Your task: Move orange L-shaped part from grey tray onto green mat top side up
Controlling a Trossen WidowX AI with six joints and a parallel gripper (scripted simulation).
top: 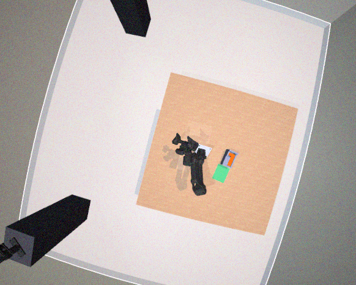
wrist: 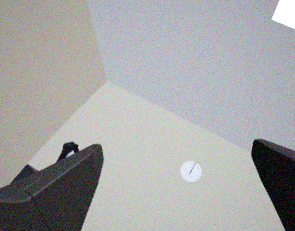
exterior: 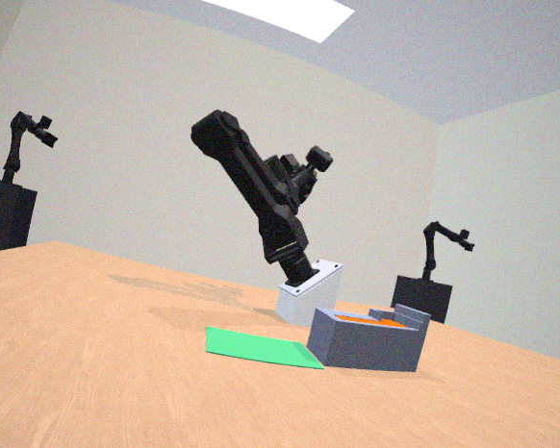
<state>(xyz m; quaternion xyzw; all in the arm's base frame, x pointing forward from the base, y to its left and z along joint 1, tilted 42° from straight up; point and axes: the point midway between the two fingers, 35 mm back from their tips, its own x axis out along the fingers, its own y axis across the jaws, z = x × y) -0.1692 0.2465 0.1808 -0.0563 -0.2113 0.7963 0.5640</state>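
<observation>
Right now my gripper tip is 480 mm short of the orange L-shaped part, 70 mm to the left of it and 360 mm above it. From my gripper tip the other things lie so: green mat (450 mm ahead, 240 mm to the right, 420 mm below).
</observation>
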